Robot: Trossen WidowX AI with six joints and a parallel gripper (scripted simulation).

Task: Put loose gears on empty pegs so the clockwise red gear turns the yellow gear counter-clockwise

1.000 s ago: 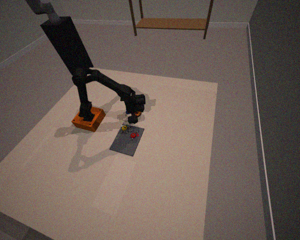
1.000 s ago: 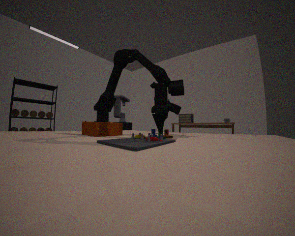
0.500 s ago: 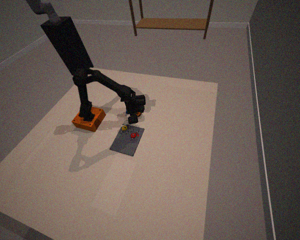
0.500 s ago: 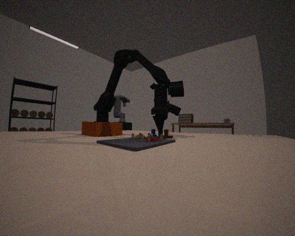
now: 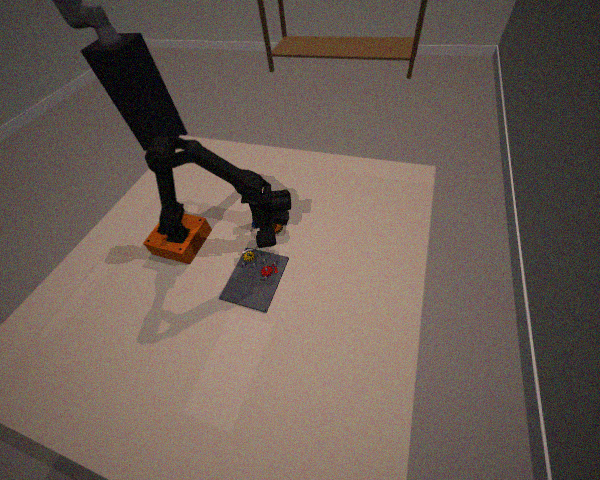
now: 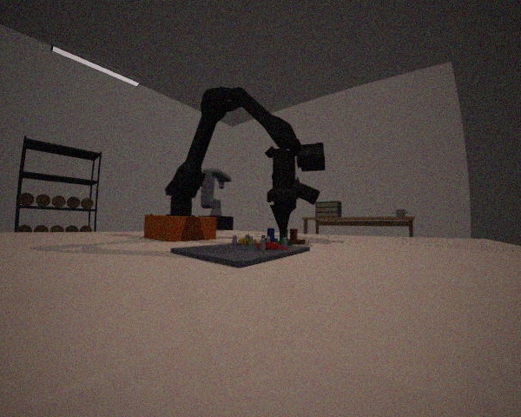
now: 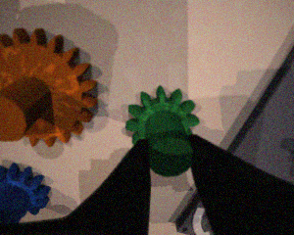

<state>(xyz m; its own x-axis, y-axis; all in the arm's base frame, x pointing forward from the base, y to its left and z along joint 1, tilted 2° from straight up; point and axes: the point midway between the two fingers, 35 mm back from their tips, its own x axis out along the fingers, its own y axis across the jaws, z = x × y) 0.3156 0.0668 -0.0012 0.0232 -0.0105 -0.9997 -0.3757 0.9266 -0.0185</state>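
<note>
The red gear lies 30 mm ahead of my gripper tip, 130 mm to the right of it and 10 mm below it. Round my gripper tip: orange gear 70 mm to the left, 10 mm below; yellow gear 50 mm behind, 80 mm to the right, 10 mm below; green gear 10 mm below.
</note>
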